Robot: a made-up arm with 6 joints. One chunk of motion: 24 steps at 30 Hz.
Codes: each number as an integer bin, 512 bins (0 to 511) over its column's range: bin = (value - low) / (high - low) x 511, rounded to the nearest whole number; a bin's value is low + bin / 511 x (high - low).
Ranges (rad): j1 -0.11..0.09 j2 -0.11..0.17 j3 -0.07..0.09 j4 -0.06..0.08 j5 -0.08..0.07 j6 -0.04..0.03
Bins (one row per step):
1: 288 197 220 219 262 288
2: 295 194 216 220 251 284
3: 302 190 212 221 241 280
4: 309 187 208 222 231 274
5: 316 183 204 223 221 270
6: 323 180 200 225 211 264
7: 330 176 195 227 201 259
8: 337 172 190 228 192 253
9: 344 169 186 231 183 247
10: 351 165 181 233 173 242
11: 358 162 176 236 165 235
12: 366 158 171 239 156 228
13: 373 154 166 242 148 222
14: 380 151 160 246 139 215
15: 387 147 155 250 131 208
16: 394 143 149 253 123 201
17: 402 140 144 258 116 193
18: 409 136 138 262 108 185
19: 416 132 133 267 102 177
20: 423 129 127 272 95 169
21: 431 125 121 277 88 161
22: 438 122 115 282 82 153
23: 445 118 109 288 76 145
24: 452 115 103 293 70 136
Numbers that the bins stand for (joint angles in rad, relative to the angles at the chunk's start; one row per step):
1: 0.0027 -0.0021 -0.0011 0.0000 -0.0031 -0.0005
2: 0.0055 -0.0037 -0.0024 0.0003 -0.0063 -0.0011
3: 0.0082 -0.0059 -0.0036 0.0005 -0.0093 -0.0016
4: 0.0109 -0.0075 -0.0049 0.0008 -0.0122 -0.0025
5: 0.0137 -0.0097 -0.0061 0.0011 -0.0151 -0.0030
6: 0.0164 -0.0114 -0.0074 0.0016 -0.0181 -0.0038
7: 0.0192 -0.0136 -0.0089 0.0022 -0.0210 -0.0045
8: 0.0219 -0.0158 -0.0105 0.0025 -0.0236 -0.0053
9: 0.0246 -0.0174 -0.0118 0.0033 -0.0263 -0.0062
10: 0.0274 -0.0196 -0.0133 0.0038 -0.0292 -0.0068
11: 0.0301 -0.0212 -0.0149 0.0047 -0.0316 -0.0078
12: 0.0332 -0.0234 -0.0165 0.0055 -0.0342 -0.0088
13: 0.0360 -0.0256 -0.0180 0.0063 -0.0366 -0.0096
14: 0.0387 -0.0273 -0.0199 0.0074 -0.0392 -0.0105
15: 0.0415 -0.0295 -0.0215 0.0085 -0.0415 -0.0115
16: 0.0442 -0.0316 -0.0233 0.0093 -0.0439 -0.0125
17: 0.0473 -0.0333 -0.0249 0.0107 -0.0459 -0.0136
18: 0.0501 -0.0355 -0.0268 0.0118 -0.0483 -0.0147
19: 0.0528 -0.0377 -0.0284 0.0132 -0.0501 -0.0158
20: 0.0556 -0.0393 -0.0302 0.0145 -0.0521 -0.0168
21: 0.0587 -0.0415 -0.0321 0.0159 -0.0542 -0.0179
22: 0.0614 -0.0432 -0.0340 0.0173 -0.0559 -0.0190
23: 0.0642 -0.0453 -0.0359 0.0189 -0.0577 -0.0201
24: 0.0669 -0.0470 -0.0377 0.0203 -0.0595 -0.0214

